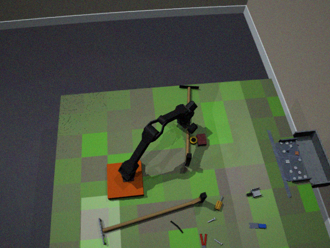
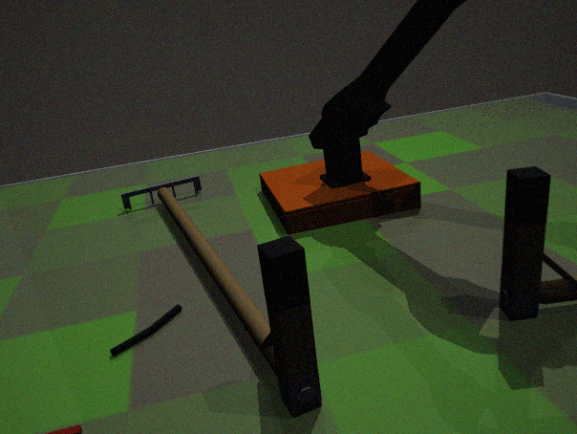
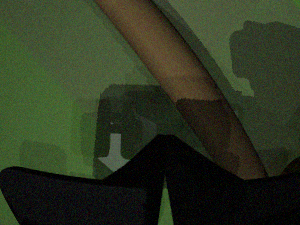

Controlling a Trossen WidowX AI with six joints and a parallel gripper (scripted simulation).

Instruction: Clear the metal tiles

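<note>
The long scraper is 50 mm above my gripper tip, 30 mm ahead of it and 10 mm to the left of it. Round my gripper tip: yellow ring 110 mm to the right, 40 mm ahead; black strip 620 mm to the right, 150 mm behind, 10 mm below; red block 120 mm to the right, 90 mm ahead.
</note>
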